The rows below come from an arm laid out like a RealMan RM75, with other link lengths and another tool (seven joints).
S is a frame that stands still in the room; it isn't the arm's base.
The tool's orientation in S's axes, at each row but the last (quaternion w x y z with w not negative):
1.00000, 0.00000, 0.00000, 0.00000
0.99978, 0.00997, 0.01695, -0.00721
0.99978, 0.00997, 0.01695, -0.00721
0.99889, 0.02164, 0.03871, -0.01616
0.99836, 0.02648, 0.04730, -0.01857
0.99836, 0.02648, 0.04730, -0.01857
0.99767, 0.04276, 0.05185, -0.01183
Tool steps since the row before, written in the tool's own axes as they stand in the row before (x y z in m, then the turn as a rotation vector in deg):
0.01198, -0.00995, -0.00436, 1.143, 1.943, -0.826
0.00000, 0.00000, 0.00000, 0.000, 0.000, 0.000
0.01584, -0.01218, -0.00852, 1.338, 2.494, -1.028
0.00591, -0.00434, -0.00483, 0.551, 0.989, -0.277
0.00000, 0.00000, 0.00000, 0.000, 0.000, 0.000
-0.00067, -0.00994, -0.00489, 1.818, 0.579, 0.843
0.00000, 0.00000, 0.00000, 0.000, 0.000, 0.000
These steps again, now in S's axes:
0.01198, -0.00995, -0.00436, 1.143, 1.943, -0.826
0.00000, 0.00000, 0.00000, 0.000, 0.000, 0.000
0.01536, -0.01223, -0.00929, 1.339, 2.495, -1.024
0.00537, -0.00430, -0.00545, 0.561, 0.983, -0.277
0.00000, 0.00000, 0.00000, 0.000, 0.000, 0.000
-0.00152, -0.00963, -0.00531, 1.910, 0.469, 0.694
0.00000, 0.00000, 0.00000, 0.000, 0.000, 0.000

